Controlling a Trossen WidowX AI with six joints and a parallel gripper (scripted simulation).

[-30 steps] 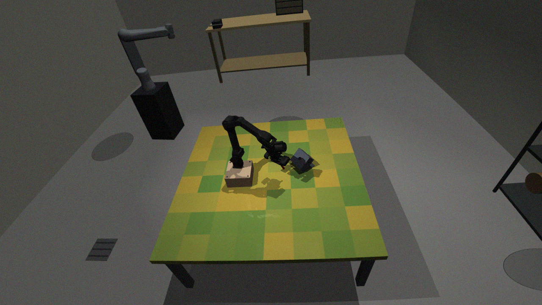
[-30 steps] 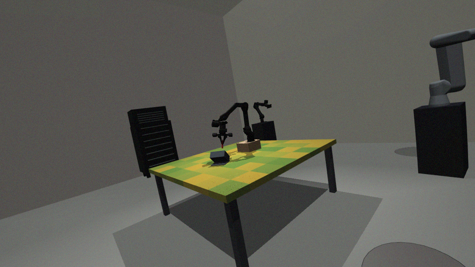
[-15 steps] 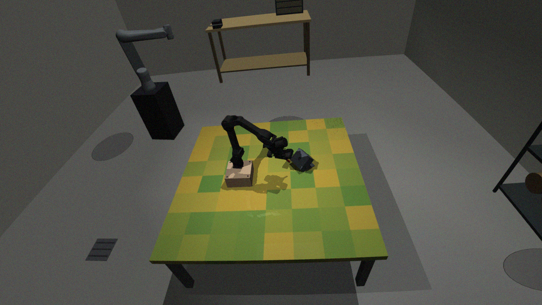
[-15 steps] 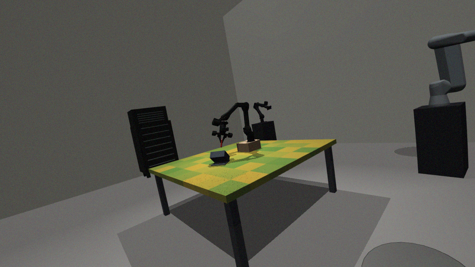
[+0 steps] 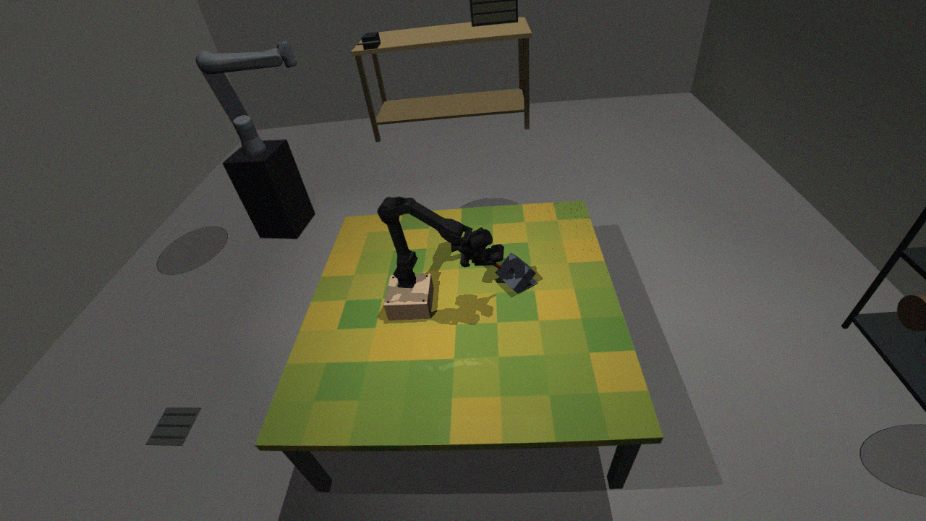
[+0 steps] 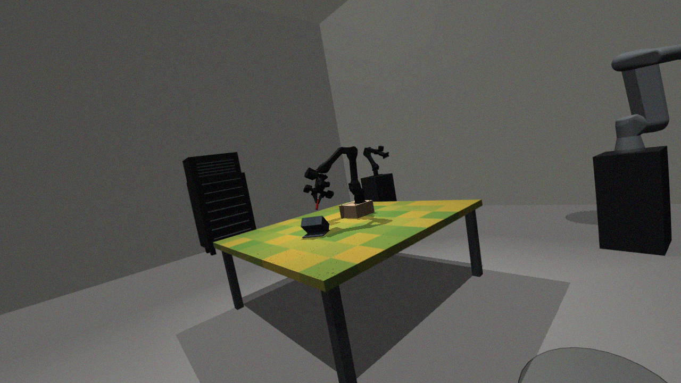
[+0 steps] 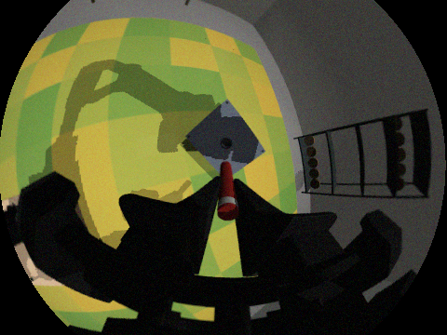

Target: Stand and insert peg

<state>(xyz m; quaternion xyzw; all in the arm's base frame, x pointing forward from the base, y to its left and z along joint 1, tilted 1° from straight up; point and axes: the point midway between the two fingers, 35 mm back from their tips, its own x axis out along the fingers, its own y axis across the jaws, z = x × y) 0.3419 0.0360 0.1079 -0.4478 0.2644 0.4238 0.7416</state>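
My gripper tip is 8 cm short of the sloped panel, 7 cm to the right of it and 11 cm above it. From my gripper tip the other things lie so: red peg 1 cm behind, 1 cm to the right, 1 cm above.
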